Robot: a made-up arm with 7 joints.
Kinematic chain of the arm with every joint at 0, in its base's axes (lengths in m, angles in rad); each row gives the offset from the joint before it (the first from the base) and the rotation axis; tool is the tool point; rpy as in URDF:
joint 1: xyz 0 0 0.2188 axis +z
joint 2: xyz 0 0 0 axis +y
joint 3: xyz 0 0 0.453 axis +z
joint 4: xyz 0.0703 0 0 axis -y
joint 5: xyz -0.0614 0 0.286 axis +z
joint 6: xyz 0 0 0 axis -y
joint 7: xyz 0.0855 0 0 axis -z
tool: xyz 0 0 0 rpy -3.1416 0 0
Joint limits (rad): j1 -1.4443..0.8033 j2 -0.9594..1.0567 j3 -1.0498..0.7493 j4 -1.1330..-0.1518 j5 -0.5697..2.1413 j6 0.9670..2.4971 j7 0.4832..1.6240
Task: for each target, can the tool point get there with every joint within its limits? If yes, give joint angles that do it. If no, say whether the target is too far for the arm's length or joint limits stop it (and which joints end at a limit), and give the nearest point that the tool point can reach.
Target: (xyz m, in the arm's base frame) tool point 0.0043 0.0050 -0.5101
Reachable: no: joint limits stop it (at a limit: joint 1, joint 2, joint 4, joint 6) | nearest point 0.5044 0.5232 0.1841 | short by 1.000 m
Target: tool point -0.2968 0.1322 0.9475
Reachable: yes | joints -1.2158 -0.6047 -0.8051 -0.8946 0.4536 1.4934 0.8957
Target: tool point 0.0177 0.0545 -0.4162
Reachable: no: joint limits stop it (at a limit: joint 1, joint 2, joint 4, joint 6) | nearest point 0.4924 0.5346 0.1844 | short by 0.904 m
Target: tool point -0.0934 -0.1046 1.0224
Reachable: yes | joints -0.9144 -0.2589 -0.5332 -0.6942 -0.1313 1.4408 0.7263
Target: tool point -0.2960 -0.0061 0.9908
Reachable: yes | joints -0.4676 -0.5520 -0.6513 -0.5993 -0.1185 1.5718 0.8284
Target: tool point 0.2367 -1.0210 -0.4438
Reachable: no: too far | nearest point 0.1661 -0.7165 0.1878 | short by 0.705 m
